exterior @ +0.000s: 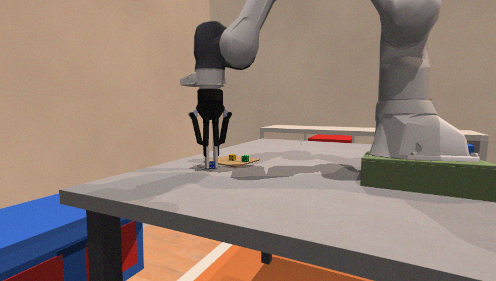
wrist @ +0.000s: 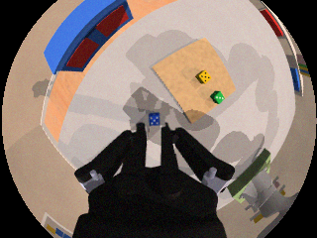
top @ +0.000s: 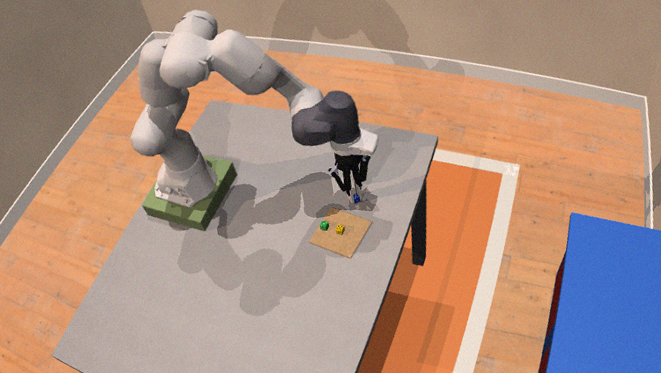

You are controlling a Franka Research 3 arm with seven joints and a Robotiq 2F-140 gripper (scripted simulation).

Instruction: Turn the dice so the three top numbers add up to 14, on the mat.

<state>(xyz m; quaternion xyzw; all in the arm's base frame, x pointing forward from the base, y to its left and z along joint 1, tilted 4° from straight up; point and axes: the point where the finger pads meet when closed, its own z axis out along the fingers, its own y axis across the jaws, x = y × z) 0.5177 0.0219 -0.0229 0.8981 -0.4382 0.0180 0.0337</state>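
Right now the blue die is 3 cm below my hand. Round my hand: tan mat (2 cm behind, 13 cm to the right, 4 cm below); yellow die (2 cm behind, 13 cm to the right, 2 cm below); green die (7 cm behind, 12 cm to the right, 2 cm below).
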